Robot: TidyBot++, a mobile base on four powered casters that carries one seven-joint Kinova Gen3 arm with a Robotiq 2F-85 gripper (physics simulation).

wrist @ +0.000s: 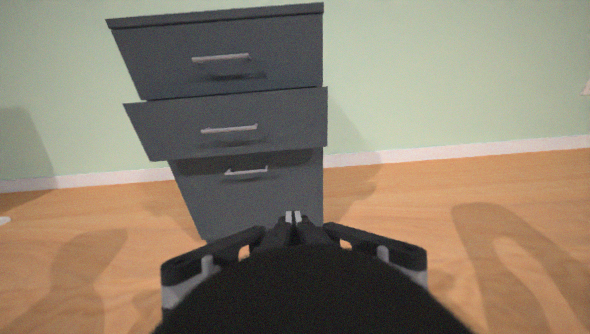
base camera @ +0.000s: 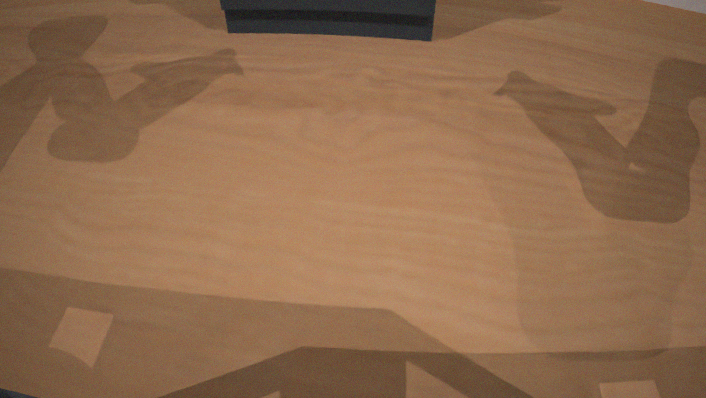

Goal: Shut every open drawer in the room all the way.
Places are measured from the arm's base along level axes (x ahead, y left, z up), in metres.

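Pixels of known places: gripper, fingertip midpoint: [wrist: 293, 220].
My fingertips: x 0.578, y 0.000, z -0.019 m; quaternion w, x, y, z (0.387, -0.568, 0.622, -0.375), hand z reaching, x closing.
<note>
Behind a point stands the place of what it marks.
A dark grey cabinet [base camera: 327, 29] @(x 0.895, y 0.097, z -0.384 m) [wrist: 215, 16] @(x 0.876, y 0.103, z 0.239 m) with three drawers stands against the wall; its lower part shows at the top edge of the base camera view. In the wrist view the middle drawer [wrist: 292, 117] @(x 0.820, y -0.026, z 0.045 m) sticks out past the fronts above and below it and casts a shadow below. The top drawer [wrist: 285, 42] @(x 0.870, y -0.028, z 0.189 m) and the bottom drawer [wrist: 295, 192] @(x 0.870, y -0.021, z -0.181 m) look flush with the cabinet. Each has a light bar handle. My gripper [wrist: 293, 220] @(x 0.578, y 0.000, z -0.019 m) is shut and empty, in front of the cabinet's lower part in the wrist view; its distance from the cabinet is hard to tell.
A pale green wall [wrist: 440, 75] @(x 1.402, y -0.904, z 0.108 m) with a white baseboard [wrist: 450, 151] @(x 1.374, y -1.089, z -0.346 m) runs behind the cabinet. The wood floor [base camera: 350, 200] @(x 0.441, y 0.020, z -0.397 m) [wrist: 400, 200] @(x 1.025, y -0.507, z -0.397 m) carries arm-shaped shadows. A small white thing [wrist: 4, 220] @(x 1.234, y 1.421, z -0.382 m) shows at the wrist view's left edge, and a pale one [wrist: 586, 89] @(x 1.327, y -1.779, z -0.025 m) at its right edge.
</note>
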